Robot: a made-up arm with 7 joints. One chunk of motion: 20 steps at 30 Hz.
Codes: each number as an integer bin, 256 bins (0 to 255) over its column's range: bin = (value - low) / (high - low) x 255, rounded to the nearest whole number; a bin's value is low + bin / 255 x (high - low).
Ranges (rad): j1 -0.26..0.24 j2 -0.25..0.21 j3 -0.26..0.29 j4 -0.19..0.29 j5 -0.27..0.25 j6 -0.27..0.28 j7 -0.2..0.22
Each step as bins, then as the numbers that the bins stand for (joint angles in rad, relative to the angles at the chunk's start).
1 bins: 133 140 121 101 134 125 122
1 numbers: 0.0008 0.0025 0.0010 0.0001 0.0033 -0.0004 0.0009
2 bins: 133 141 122 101 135 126 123
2 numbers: 0.0008 0.0044 0.0031 0.0001 0.0053 0.0018 0.0026
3 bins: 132 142 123 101 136 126 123
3 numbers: -0.0012 0.0062 0.0053 0.0001 0.0073 0.0018 0.0026
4 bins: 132 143 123 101 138 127 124
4 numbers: -0.0012 0.0080 0.0053 0.0001 0.0114 0.0039 0.0042
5 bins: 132 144 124 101 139 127 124
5 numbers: -0.0012 0.0098 0.0075 0.0001 0.0135 0.0039 0.0042
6 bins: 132 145 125 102 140 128 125
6 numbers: -0.0012 0.0116 0.0096 0.0020 0.0155 0.0061 0.0059
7 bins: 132 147 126 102 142 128 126
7 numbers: -0.0012 0.0152 0.0118 0.0020 0.0196 0.0061 0.0075
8 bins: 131 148 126 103 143 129 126
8 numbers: -0.0031 0.0170 0.0118 0.0039 0.0216 0.0082 0.0075
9 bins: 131 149 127 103 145 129 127
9 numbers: -0.0031 0.0188 0.0139 0.0039 0.0257 0.0082 0.0092
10 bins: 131 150 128 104 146 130 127
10 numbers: -0.0031 0.0206 0.0161 0.0058 0.0277 0.0104 0.0092
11 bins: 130 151 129 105 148 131 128
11 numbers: -0.0051 0.0224 0.0182 0.0076 0.0318 0.0125 0.0108
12 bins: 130 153 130 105 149 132 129
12 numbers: -0.0051 0.0260 0.0204 0.0076 0.0338 0.0147 0.0125
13 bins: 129 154 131 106 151 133 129
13 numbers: -0.0071 0.0278 0.0225 0.0095 0.0379 0.0169 0.0125
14 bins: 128 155 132 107 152 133 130
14 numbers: -0.0090 0.0296 0.0247 0.0114 0.0400 0.0169 0.0141
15 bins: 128 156 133 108 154 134 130
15 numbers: -0.0090 0.0314 0.0269 0.0133 0.0440 0.0190 0.0141
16 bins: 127 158 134 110 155 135 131
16 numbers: -0.0110 0.0350 0.0290 0.0171 0.0461 0.0212 0.0158
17 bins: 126 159 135 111 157 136 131
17 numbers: -0.0129 0.0368 0.0312 0.0189 0.0502 0.0233 0.0158
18 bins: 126 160 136 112 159 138 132
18 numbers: -0.0129 0.0386 0.0333 0.0208 0.0542 0.0276 0.0174
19 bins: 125 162 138 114 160 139 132
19 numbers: -0.0149 0.0422 0.0376 0.0246 0.0563 0.0298 0.0174
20 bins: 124 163 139 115 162 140 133
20 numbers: -0.0169 0.0440 0.0398 0.0265 0.0604 0.0320 0.0191
